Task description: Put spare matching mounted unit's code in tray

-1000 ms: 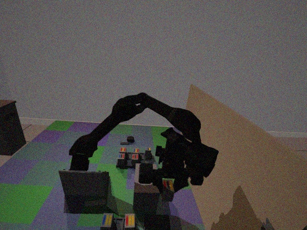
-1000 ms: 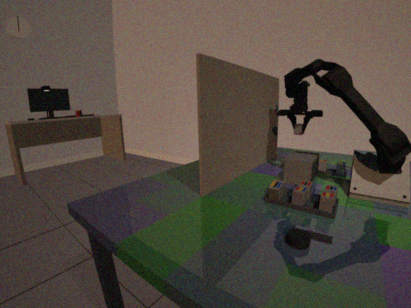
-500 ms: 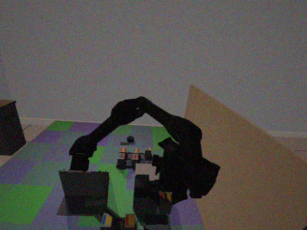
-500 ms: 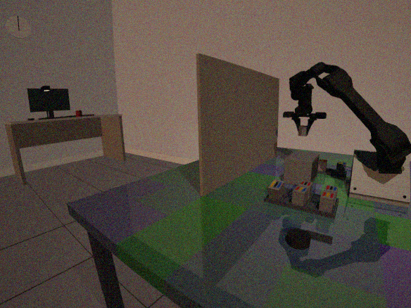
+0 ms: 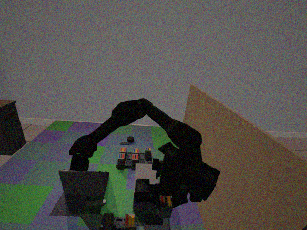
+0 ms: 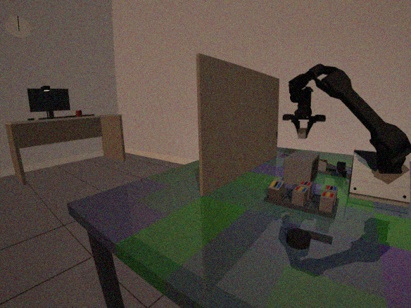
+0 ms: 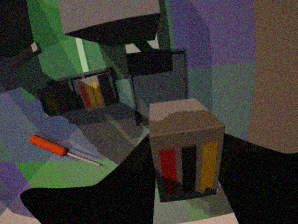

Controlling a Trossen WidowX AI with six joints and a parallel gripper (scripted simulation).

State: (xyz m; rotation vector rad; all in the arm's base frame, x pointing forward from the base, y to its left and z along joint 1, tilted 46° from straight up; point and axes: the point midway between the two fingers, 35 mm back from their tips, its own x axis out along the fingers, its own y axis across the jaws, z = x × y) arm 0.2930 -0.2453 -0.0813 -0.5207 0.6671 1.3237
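Right now my gripper tip is 15 cm above the tray. The rest, counted from my gripper tip: tall tan board 21 cm ahead, 15 cm to the left, 7 cm above; mounted unit 19 cm to the left, 10 cm below, 2 cm behind; white bar 23 cm behind, 15 cm to the left, 15 cm below.
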